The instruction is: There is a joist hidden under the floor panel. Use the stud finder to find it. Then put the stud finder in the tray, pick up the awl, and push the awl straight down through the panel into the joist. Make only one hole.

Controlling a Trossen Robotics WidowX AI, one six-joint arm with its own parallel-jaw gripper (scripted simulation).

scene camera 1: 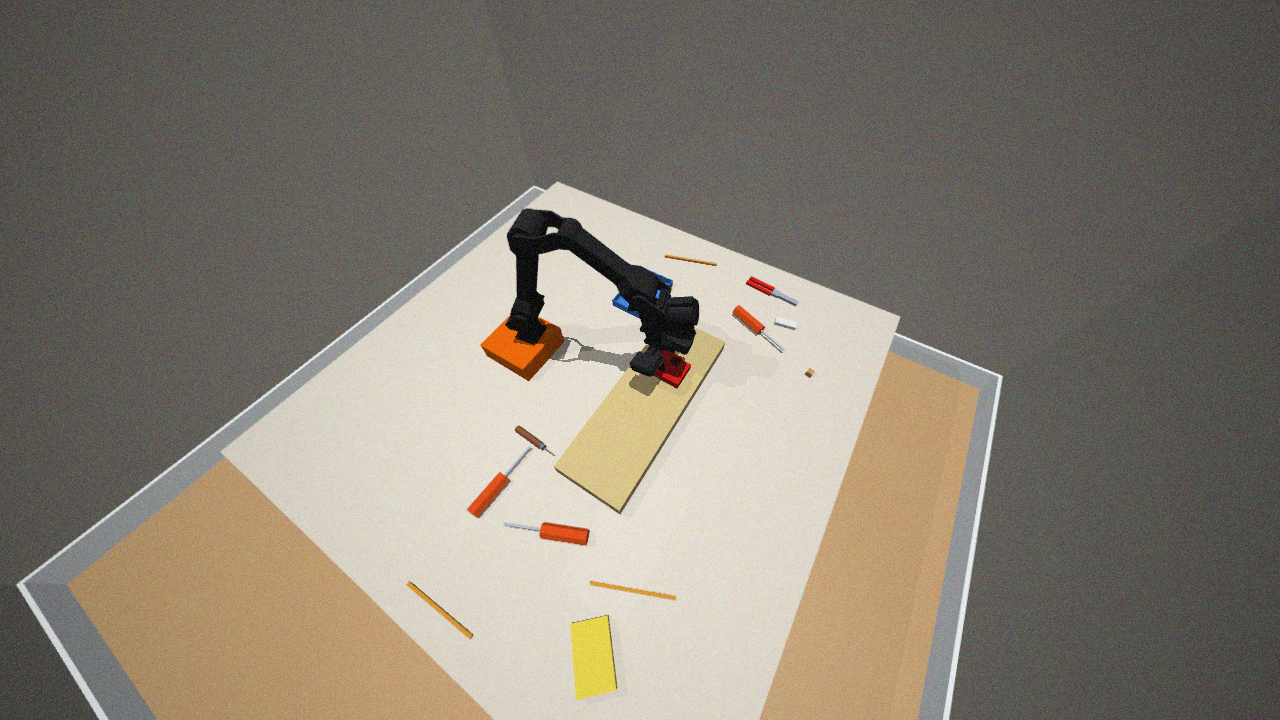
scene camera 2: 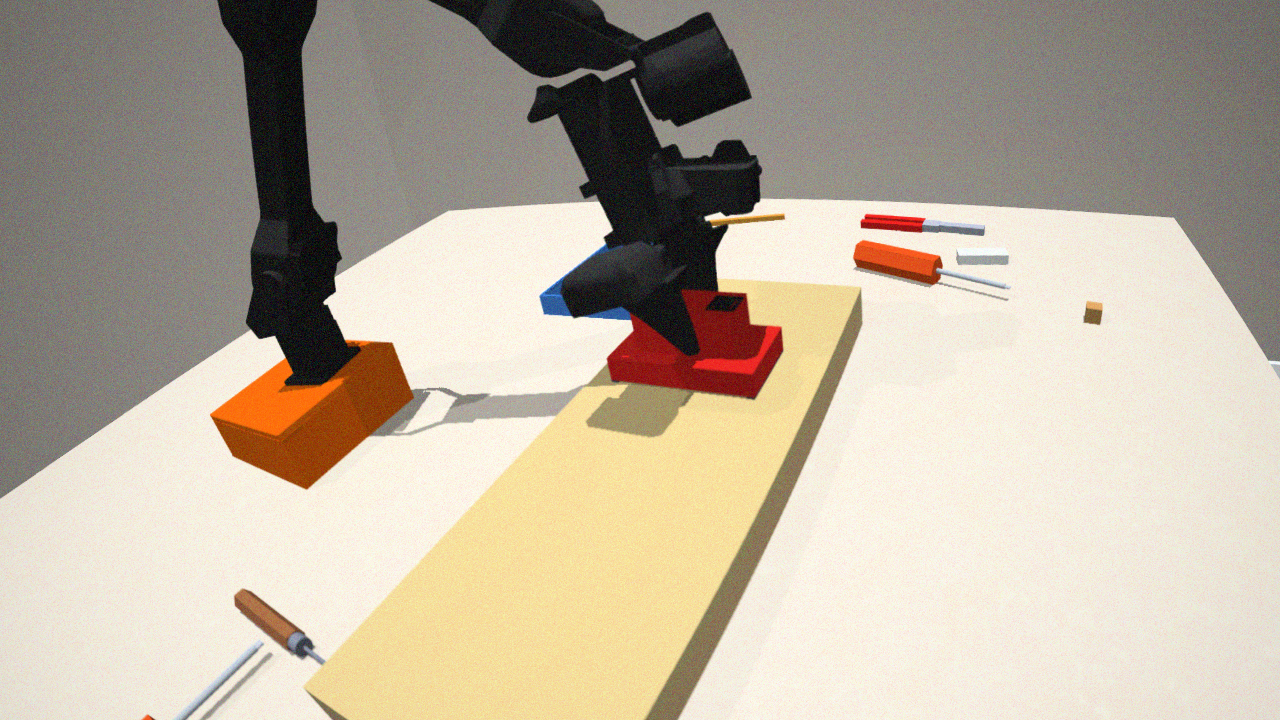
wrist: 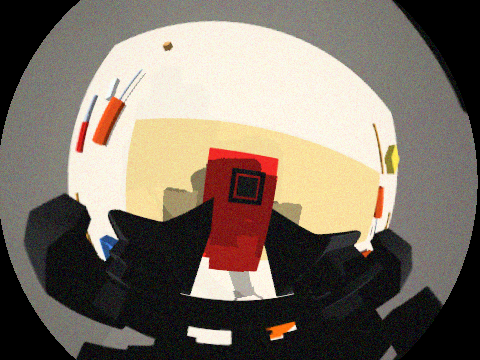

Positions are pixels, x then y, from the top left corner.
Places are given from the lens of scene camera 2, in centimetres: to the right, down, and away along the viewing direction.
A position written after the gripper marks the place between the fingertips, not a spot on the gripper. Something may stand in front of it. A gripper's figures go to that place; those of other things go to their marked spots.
gripper (scene camera 2: 705,339): 5, -2, 51
red stud finder (scene camera 2: 736,357): 7, 0, 48
